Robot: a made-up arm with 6 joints. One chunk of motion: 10 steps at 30 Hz.
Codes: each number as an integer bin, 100 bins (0 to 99) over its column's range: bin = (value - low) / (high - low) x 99, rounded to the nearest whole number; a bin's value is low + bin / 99 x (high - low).
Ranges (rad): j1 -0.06..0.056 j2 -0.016..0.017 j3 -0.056..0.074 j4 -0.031..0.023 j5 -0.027..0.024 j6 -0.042..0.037
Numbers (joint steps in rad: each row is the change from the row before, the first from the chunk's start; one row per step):
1: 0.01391 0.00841 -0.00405 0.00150 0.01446 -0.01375
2: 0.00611 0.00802 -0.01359 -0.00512 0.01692 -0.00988
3: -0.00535 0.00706 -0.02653 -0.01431 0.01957 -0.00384
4: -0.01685 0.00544 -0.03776 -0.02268 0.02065 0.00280
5: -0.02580 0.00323 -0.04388 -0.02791 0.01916 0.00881
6: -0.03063 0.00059 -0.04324 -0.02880 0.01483 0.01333
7: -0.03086 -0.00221 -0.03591 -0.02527 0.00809 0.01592
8: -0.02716 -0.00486 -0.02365 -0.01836 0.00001 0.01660
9: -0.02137 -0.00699 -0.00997 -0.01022 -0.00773 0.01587
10: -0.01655 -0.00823 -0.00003 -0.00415 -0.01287 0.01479
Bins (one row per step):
1: 63 73 40 60 80 35
2: 56 72 32 47 85 40
3: 47 69 22 31 90 48
4: 37 64 14 15 92 56
5: 29 58 9 6 90 64
6: 25 50 10 4 81 69
7: 25 41 15 11 68 73
8: 28 33 25 23 52 73
9: 33 27 35 38 37 73
10: 37 23 43 49 27 71

